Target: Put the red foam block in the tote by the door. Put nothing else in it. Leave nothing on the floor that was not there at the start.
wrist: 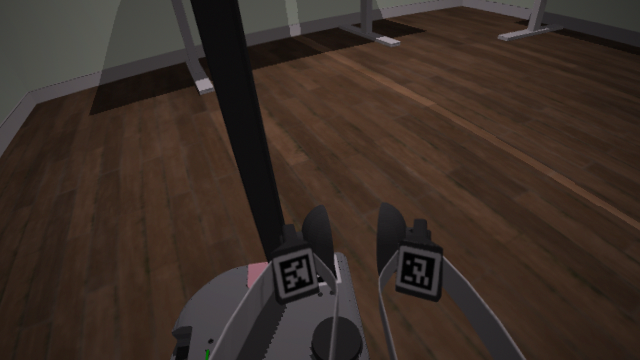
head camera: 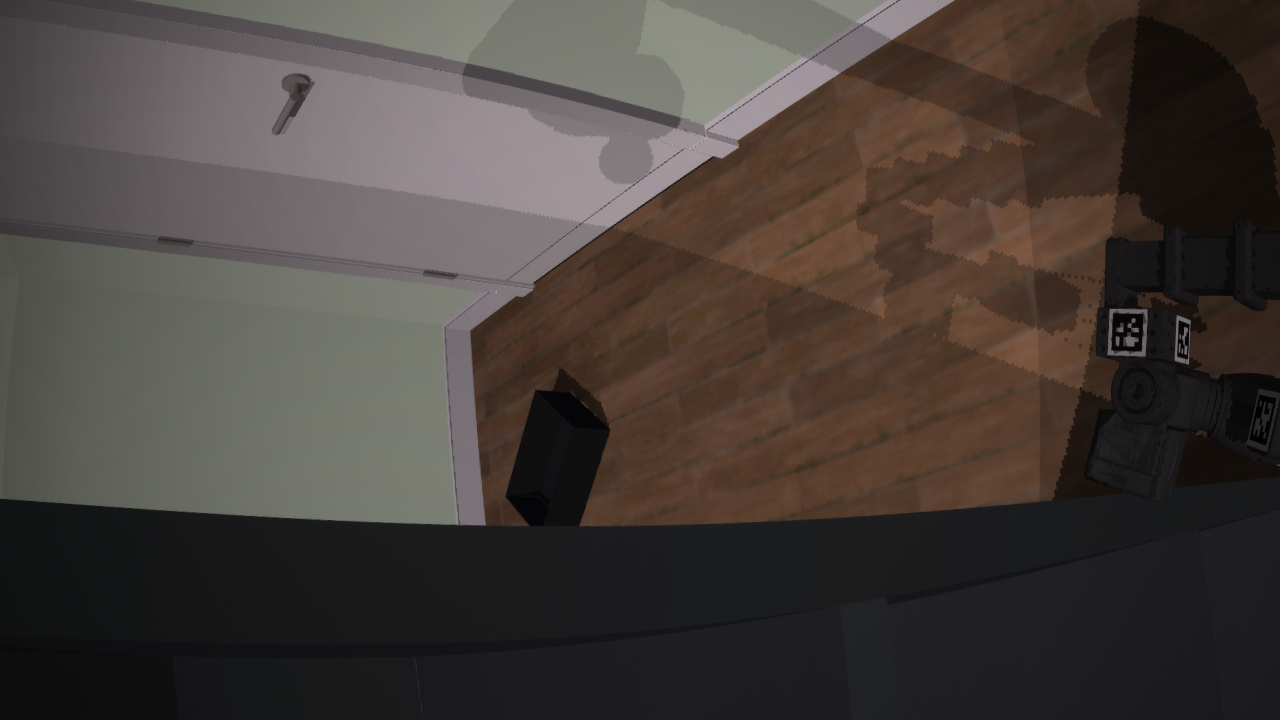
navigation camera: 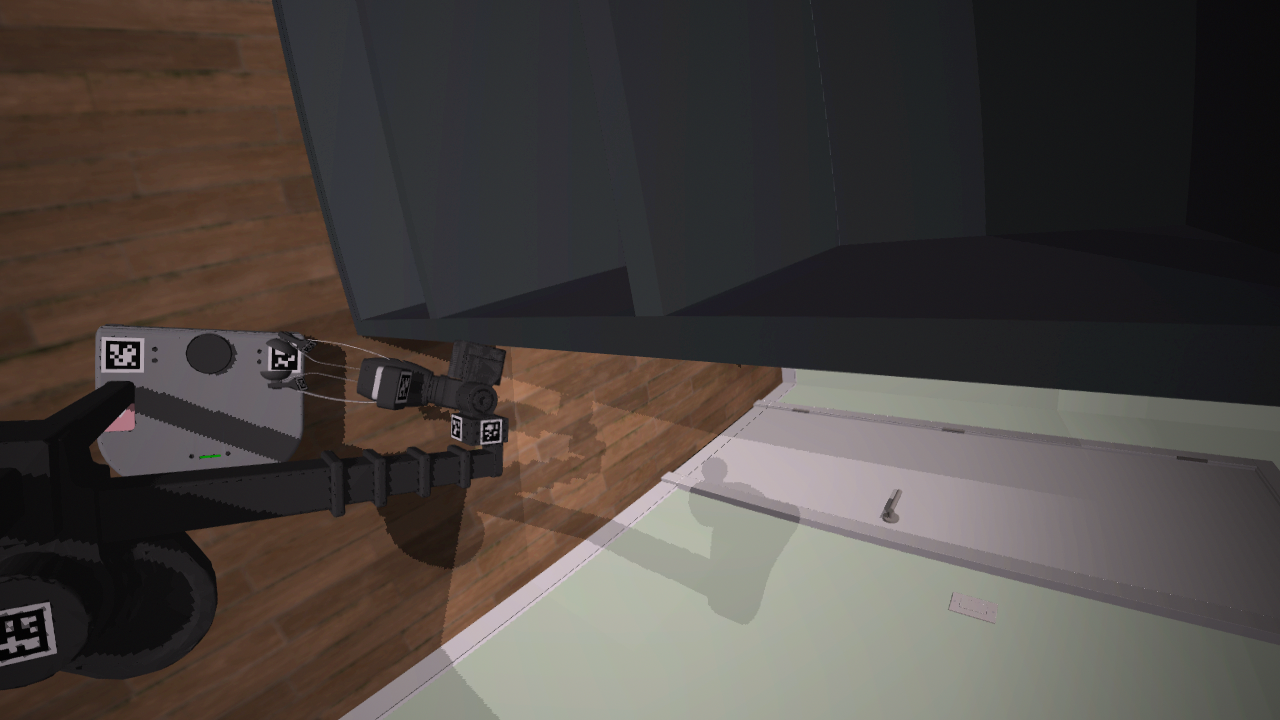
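Where they show: gripper, fingertip midpoint: (navigation camera: 264, 357); robot's base at its link origin: (navigation camera: 209, 351).
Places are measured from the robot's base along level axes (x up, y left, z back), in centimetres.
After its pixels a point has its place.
Observation:
The tote (head camera: 580, 470) {x 4.7, y -194.6, z -20.9 cm} is a black open box on the wooden floor, near the wall corner beside the door (head camera: 375, 170) {x 65.0, y -190.4, z 38.9 cm} (navigation camera: 1002, 510) {x 125.4, y -182.2, z 41.7 cm} in the head view. Its near end is cut off by the dark shelf unit, and its inside is dark. The red foam block does not show in any of the current views. My gripper (navigation camera: 280, 360) {x 48.3, y -6.6, z -1.6 cm} (wrist: 353, 228) {x 48.3, y -6.6, z -1.6 cm} is open, with a gap and nothing between its fingertips. It hangs above my own base (navigation camera: 210, 411) {x 16.0, y -0.2, z 10.5 cm} (wrist: 225, 305), apart from the tote. In the head view my wrist shows at the right edge.
A large dark shelf unit (head camera: 537, 582) {x 113.3, y -30.7, z -6.7 cm} (navigation camera: 760, 338) {x 108.0, y -30.6, z -6.9 cm} stands close beside my arm (navigation camera: 268, 492) {x 72.4, y -4.9, z 10.0 cm}. The wall runs along the floor on the arm's other side. White-footed legs (wrist: 204, 85) (wrist: 387, 41) stand far off in the wrist view, beyond my dark mast (wrist: 235, 115).

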